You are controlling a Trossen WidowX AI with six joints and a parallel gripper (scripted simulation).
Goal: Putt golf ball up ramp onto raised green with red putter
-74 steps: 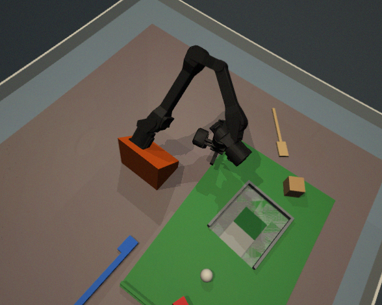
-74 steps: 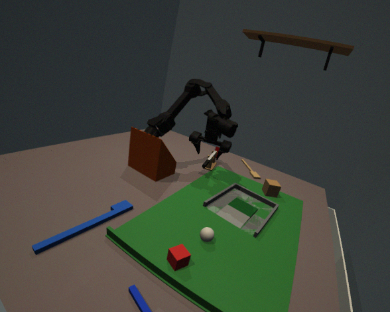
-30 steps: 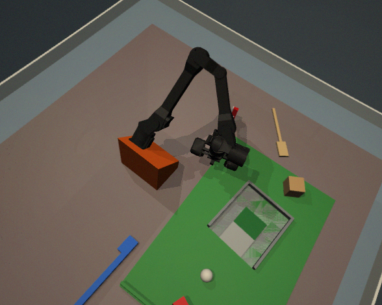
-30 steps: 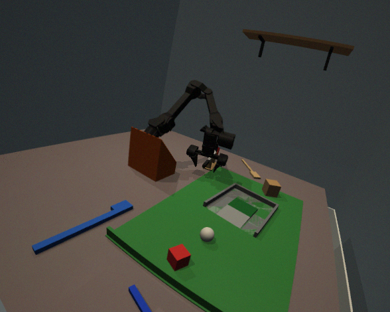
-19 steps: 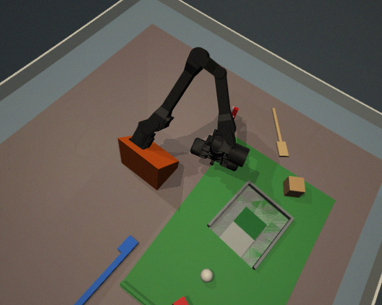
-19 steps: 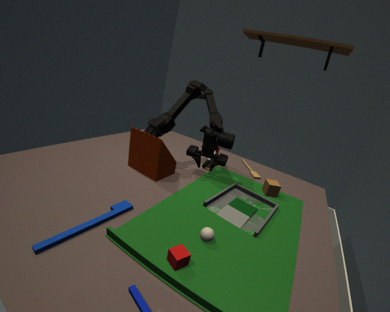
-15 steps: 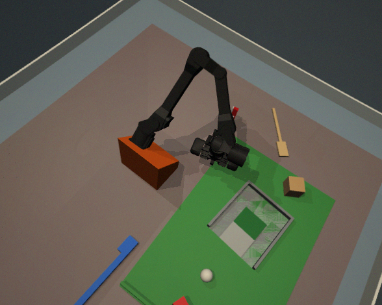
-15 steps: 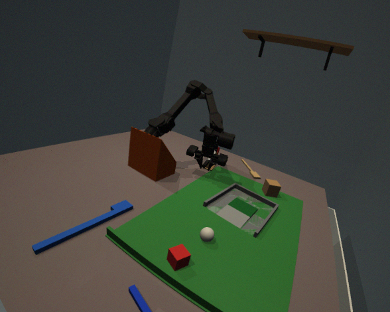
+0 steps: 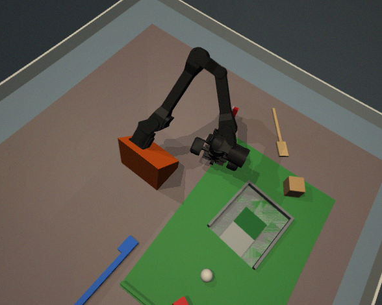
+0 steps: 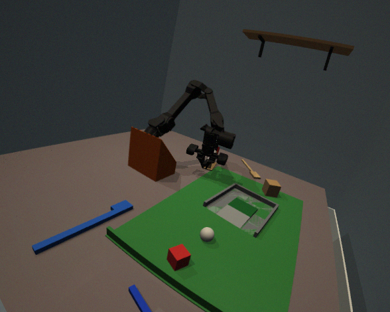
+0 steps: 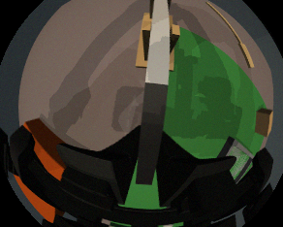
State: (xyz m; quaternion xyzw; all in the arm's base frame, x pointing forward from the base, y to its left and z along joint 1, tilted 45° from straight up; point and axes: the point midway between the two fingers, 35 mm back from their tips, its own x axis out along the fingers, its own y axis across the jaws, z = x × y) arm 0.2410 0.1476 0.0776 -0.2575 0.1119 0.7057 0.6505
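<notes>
Now: gripper tip 30 mm past the red putter, 110 mm to the right of it and 30 mm below it. Round my gripper tip: wooden paddle 170 mm ahead, 300 mm to the left, 30 mm below; then wooden stand 30 mm behind, 130 mm to the left; then green mat 240 mm ahead, 200 mm to the right, 40 mm below.
</notes>
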